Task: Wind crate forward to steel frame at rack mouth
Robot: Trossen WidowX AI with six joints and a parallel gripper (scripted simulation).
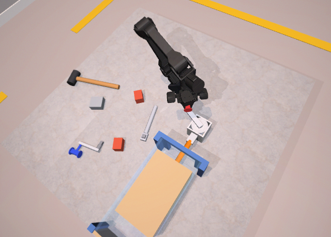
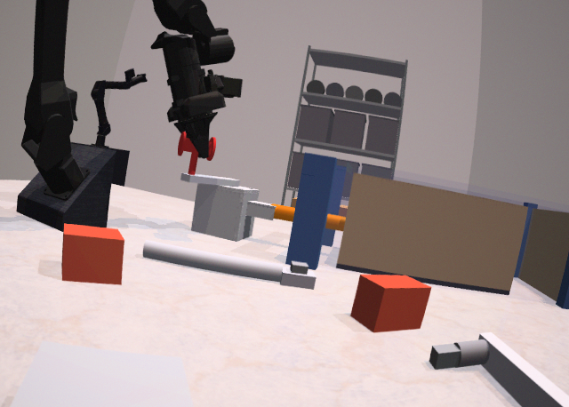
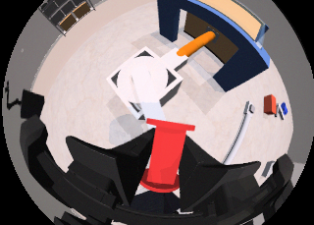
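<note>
My gripper tip is 30 mm to the right of the crank handle and 30 mm above it. Also, from my gripper tip: frame: 170 mm ahead, 100 mm to the left, 30 mm below; then red knob: 10 mm to the right, 10 mm behind; then grey winch: 100 mm below, 80 mm to the left.
</note>
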